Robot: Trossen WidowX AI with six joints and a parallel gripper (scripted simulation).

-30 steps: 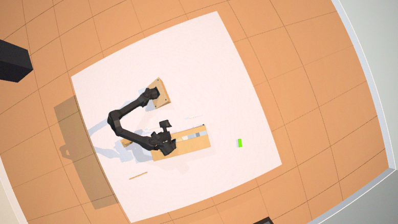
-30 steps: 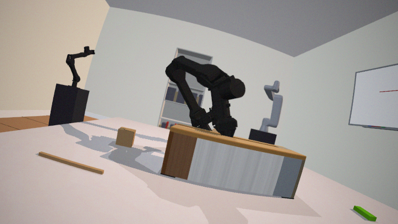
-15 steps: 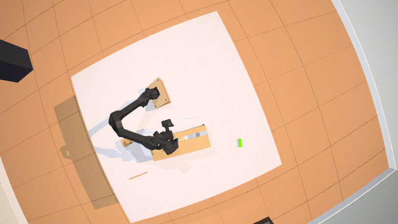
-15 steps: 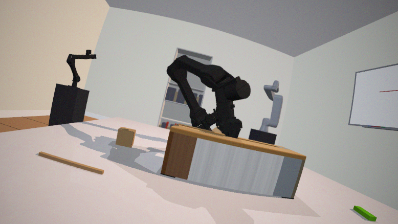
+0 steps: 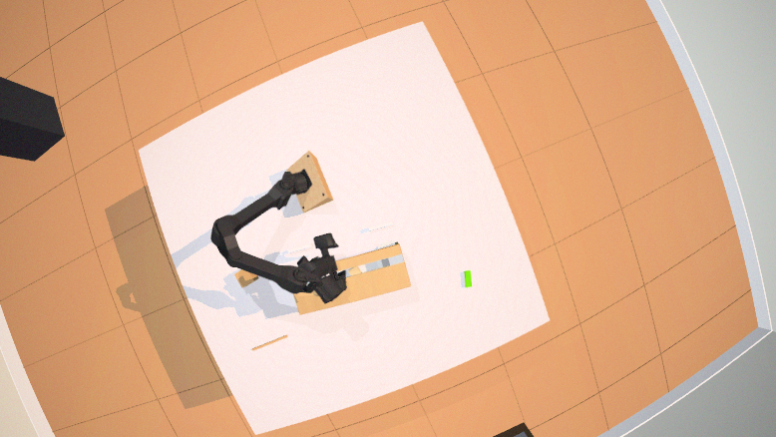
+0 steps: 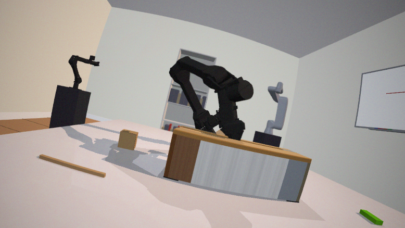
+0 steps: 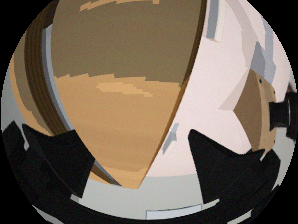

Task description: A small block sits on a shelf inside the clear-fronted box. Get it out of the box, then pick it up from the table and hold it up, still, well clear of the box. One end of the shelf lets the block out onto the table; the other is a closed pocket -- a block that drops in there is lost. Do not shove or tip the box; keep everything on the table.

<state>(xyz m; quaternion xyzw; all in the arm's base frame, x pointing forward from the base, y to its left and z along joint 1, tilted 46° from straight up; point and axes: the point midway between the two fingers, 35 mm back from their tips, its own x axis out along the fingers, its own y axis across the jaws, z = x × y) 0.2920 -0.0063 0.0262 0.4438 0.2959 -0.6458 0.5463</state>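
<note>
My gripper tip is 40 mm short of the wooden box and 20 mm above it. Also, from my gripper tip: thin wooden stick: 160 mm ahead, 420 mm to the right, 80 mm below.
</note>
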